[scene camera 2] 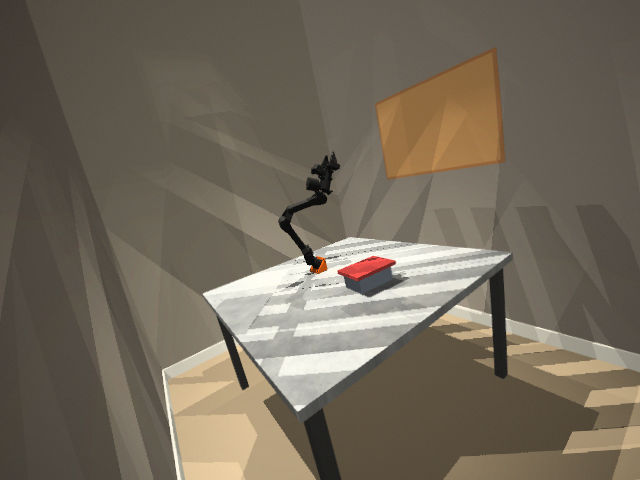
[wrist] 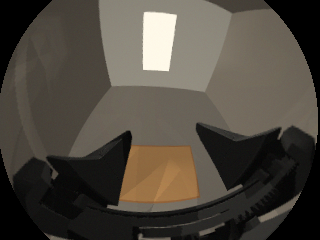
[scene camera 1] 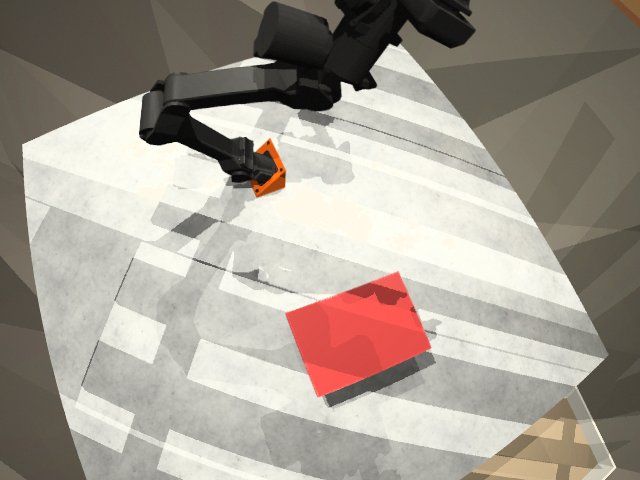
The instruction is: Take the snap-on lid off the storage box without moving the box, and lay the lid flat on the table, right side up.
Labels:
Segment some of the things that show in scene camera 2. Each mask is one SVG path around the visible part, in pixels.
A red lid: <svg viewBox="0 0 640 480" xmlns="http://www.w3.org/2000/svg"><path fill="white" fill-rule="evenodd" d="M397 263L395 260L371 256L337 270L337 273L355 281L360 281Z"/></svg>

